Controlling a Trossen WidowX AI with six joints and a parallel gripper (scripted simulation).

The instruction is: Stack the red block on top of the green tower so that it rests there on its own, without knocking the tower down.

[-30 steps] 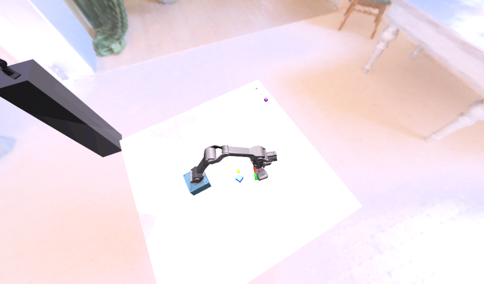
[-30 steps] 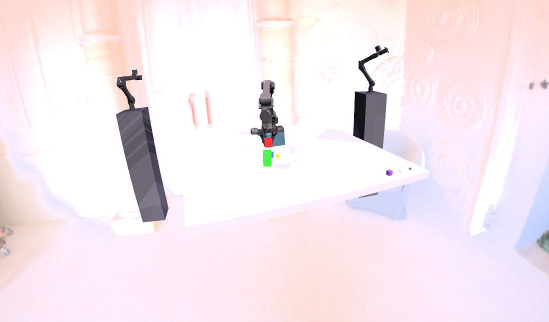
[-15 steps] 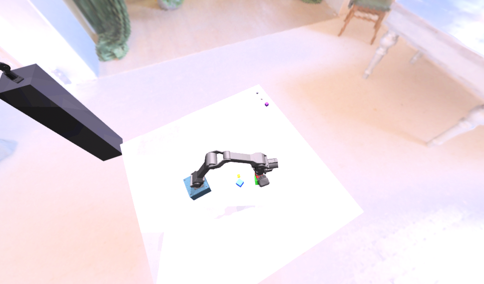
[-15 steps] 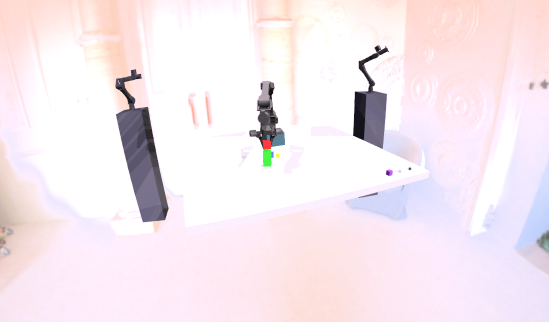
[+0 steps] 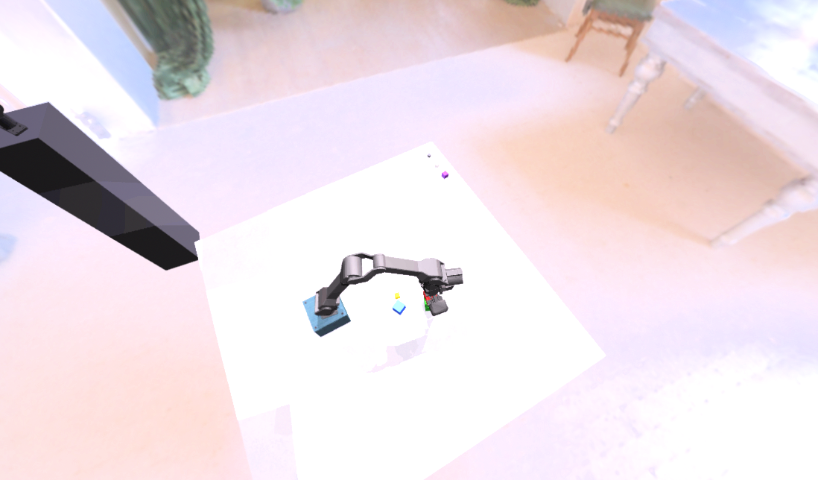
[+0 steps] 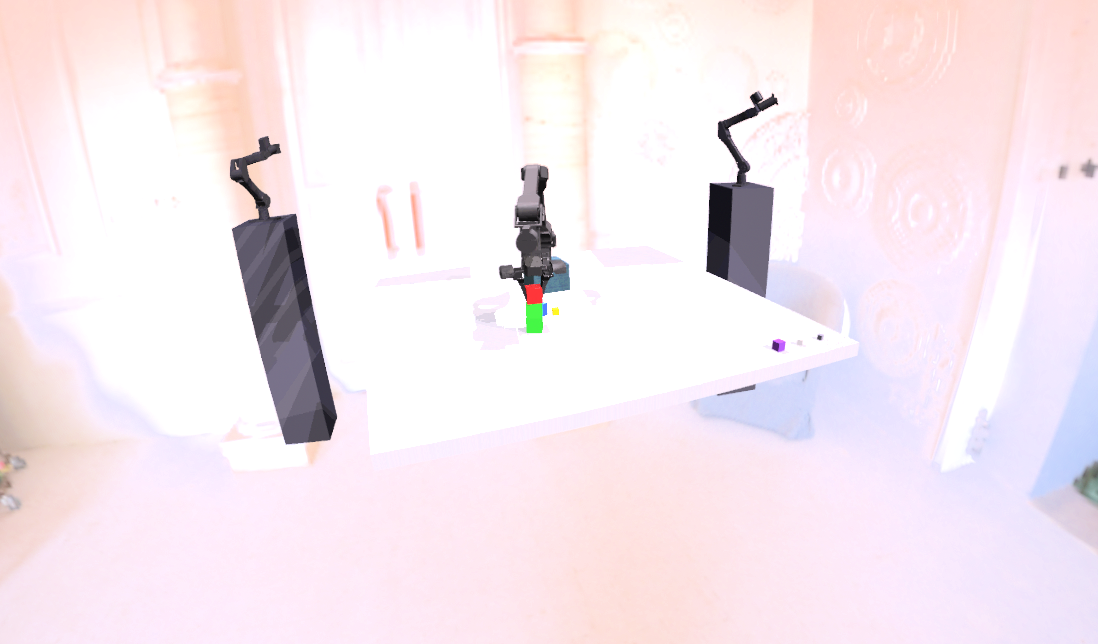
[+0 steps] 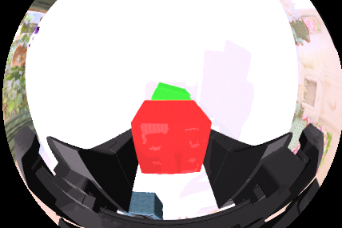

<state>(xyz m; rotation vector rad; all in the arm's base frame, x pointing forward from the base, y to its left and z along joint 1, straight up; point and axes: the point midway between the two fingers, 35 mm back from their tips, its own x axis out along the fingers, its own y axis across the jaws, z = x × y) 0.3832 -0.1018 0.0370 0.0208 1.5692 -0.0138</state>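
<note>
My gripper tip is now 10 mm below the red block. Also, from my gripper tip: yellow block: 110 mm behind, 90 mm below, 80 mm to the left; blue block: 120 mm behind, 80 mm below, 30 mm to the left; purple cube: 600 mm to the left, 340 mm ahead, 90 mm below.
</note>
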